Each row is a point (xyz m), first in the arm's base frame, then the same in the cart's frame.
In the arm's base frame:
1: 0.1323 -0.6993 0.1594
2: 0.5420 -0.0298 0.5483
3: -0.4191 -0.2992 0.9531
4: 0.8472 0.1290 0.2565
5: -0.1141 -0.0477 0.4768
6: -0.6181 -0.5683 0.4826
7: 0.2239 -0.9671 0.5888
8: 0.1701 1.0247 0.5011
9: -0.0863 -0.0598 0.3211
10: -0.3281 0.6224 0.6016
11: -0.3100 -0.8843 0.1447
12: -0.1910 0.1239 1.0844
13: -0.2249 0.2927 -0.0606
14: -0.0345 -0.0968 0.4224
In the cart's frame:
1: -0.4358 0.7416 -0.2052
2: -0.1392 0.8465 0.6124
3: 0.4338 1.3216 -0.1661
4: -0.3174 0.5167 0.8635
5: 0.2669 0.7859 0.0953
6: 0.2480 0.9890 -0.6000
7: -0.5587 1.2409 -0.1938
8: 0.8203 0.3998 0.9763
9: 0.1956 0.6467 0.0690
10: 0.9058 0.6452 0.3825
11: -0.2713 0.7978 -0.6522
12: 0.6092 1.2820 0.2985
13: 0.4217 0.1591 0.0871
14: 0.1644 0.7545 0.1103

